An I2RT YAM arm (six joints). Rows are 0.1 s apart.
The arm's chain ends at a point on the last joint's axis. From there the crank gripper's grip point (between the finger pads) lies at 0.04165 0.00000 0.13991 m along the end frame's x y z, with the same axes.
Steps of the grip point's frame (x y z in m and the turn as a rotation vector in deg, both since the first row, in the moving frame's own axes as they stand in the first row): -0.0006 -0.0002 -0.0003 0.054 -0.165 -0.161; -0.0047 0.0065 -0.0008 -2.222 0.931 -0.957; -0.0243 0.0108 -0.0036 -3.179 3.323 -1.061; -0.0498 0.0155 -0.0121 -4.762 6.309 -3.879; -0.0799 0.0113 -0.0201 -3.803 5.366 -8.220; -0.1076 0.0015 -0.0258 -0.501 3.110 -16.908
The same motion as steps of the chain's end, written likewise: -0.0002 0.0000 -0.0004 0.054 -0.165 -0.161; -0.0070 0.0018 0.0000 -2.222 0.931 -0.957; -0.0324 0.0040 -0.0008 -3.179 3.323 -1.061; -0.0652 0.0074 -0.0063 -4.762 6.309 -3.879; -0.0930 0.0091 -0.0155 -3.803 5.366 -8.220; -0.1134 0.0135 -0.0234 -0.501 3.110 -16.908
